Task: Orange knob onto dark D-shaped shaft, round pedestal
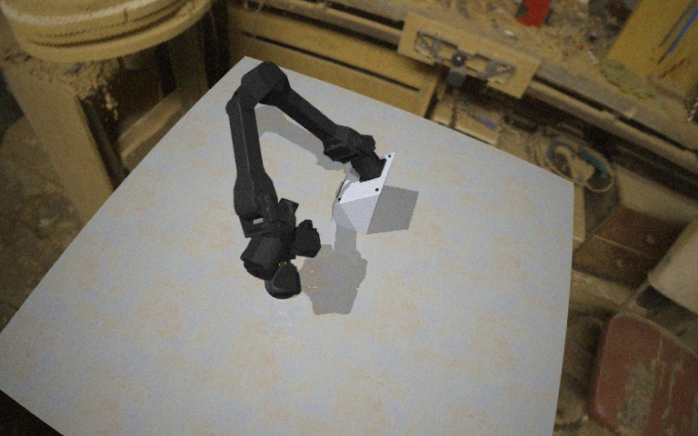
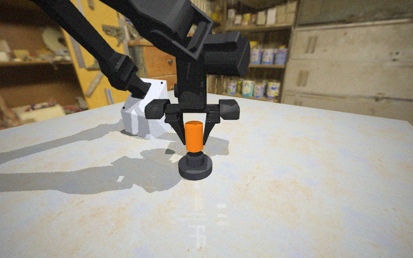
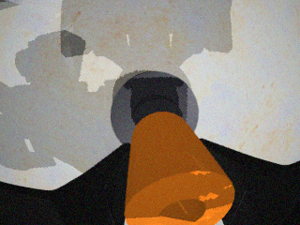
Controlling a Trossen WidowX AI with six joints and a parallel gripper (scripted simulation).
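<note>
The orange knob is 20 mm above my gripper tip. The rest, counted from my gripper tip: dark round pedestal: 40 mm below.
</note>
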